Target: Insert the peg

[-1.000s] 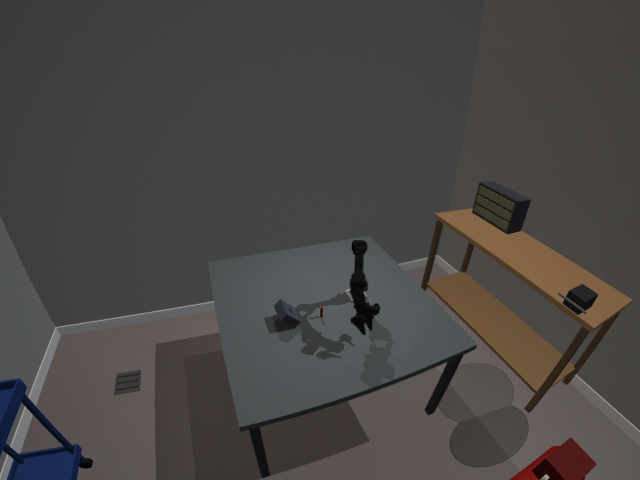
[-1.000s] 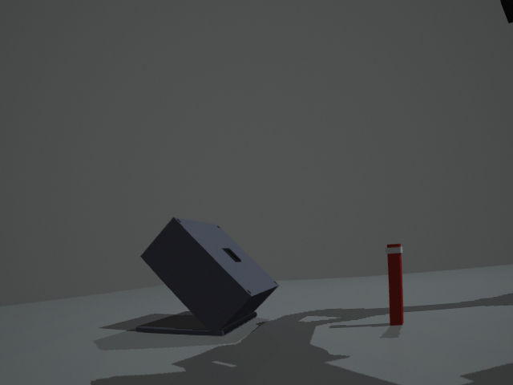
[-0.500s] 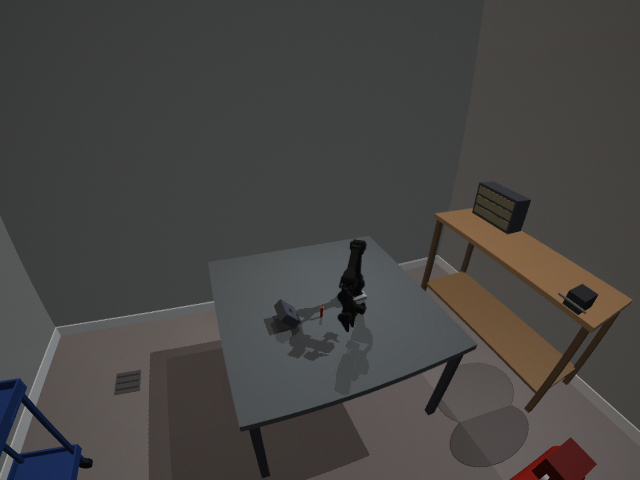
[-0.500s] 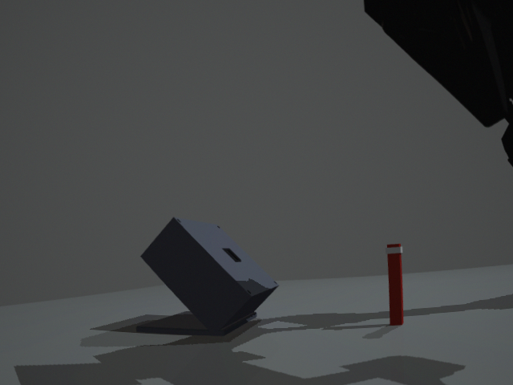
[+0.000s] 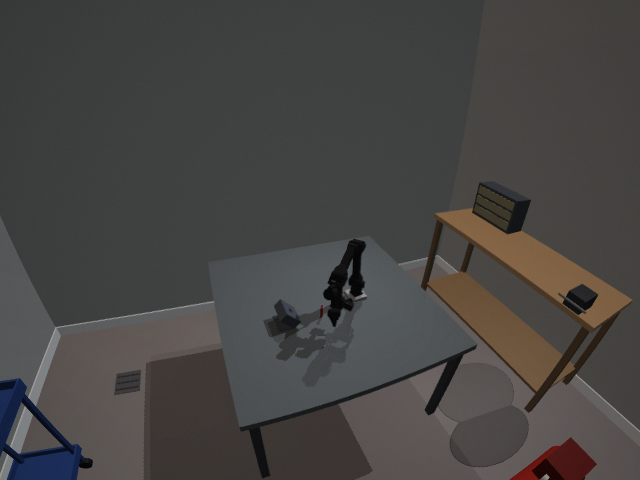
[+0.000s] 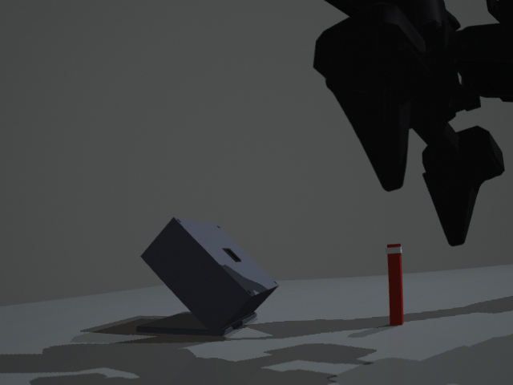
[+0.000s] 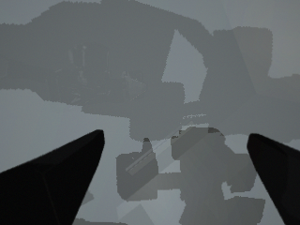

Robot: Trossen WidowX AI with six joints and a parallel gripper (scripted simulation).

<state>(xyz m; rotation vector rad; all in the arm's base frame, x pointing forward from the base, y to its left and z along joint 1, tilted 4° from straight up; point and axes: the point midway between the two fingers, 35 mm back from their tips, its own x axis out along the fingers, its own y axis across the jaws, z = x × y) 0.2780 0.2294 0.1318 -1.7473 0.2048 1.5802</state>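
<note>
My gripper tip is 160 mm to the left of the red square peg, 40 mm above it and 10 mm past it. The rest, counted from my gripper tip: sloped grey panel: 210 mm to the right, 180 mm ahead, 30 mm below; thin base plate: 210 mm to the right, 200 mm ahead, 90 mm below.
</note>
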